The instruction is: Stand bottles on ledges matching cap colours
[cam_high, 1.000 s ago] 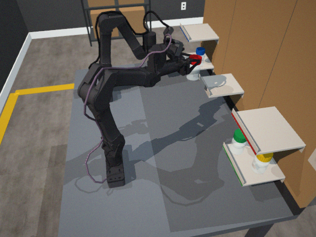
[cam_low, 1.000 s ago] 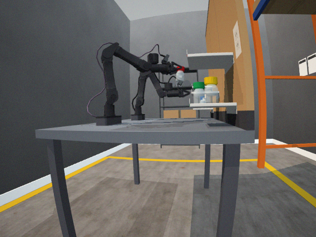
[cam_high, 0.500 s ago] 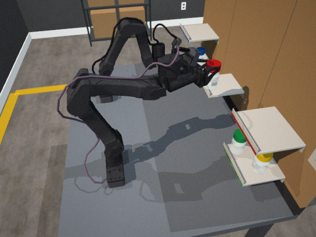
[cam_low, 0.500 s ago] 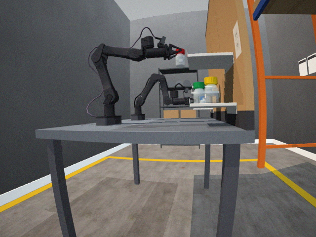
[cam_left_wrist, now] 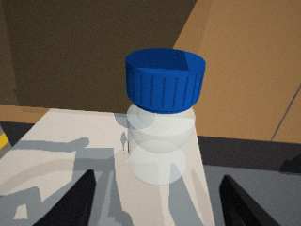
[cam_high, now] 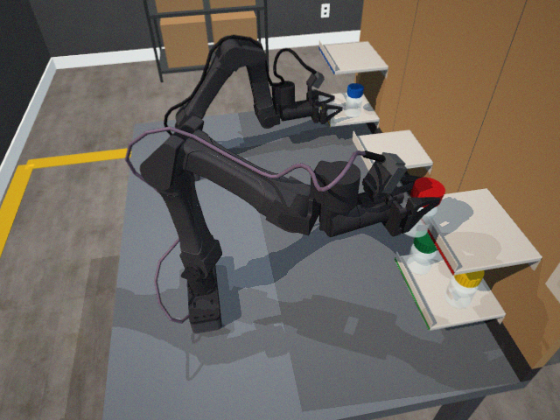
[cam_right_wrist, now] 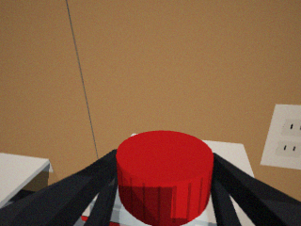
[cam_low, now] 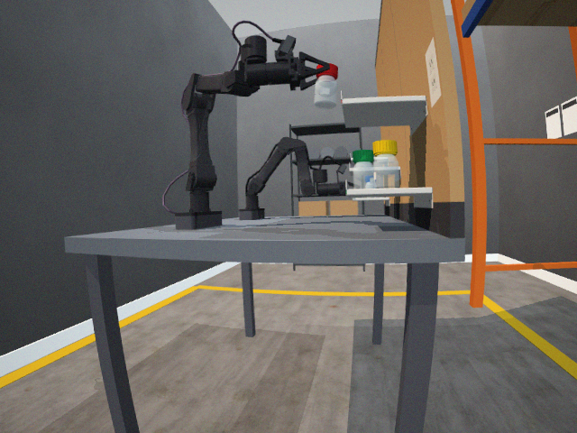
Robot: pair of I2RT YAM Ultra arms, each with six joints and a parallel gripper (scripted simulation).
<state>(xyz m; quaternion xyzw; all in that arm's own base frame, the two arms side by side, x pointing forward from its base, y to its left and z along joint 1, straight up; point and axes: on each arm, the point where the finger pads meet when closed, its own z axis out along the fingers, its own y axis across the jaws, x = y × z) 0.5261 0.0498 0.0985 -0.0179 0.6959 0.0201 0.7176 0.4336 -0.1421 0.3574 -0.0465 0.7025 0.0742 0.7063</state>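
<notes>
Now: the blue-capped bottle 60 mm ahead of my left hand. Round my left hand: green-capped bottle: 680 mm to the right, 20 mm behind; then brown wall: 360 mm to the right, 310 mm above, 150 mm ahead; then red-capped bottle: 740 mm to the right, 210 mm above, 100 mm behind.
</notes>
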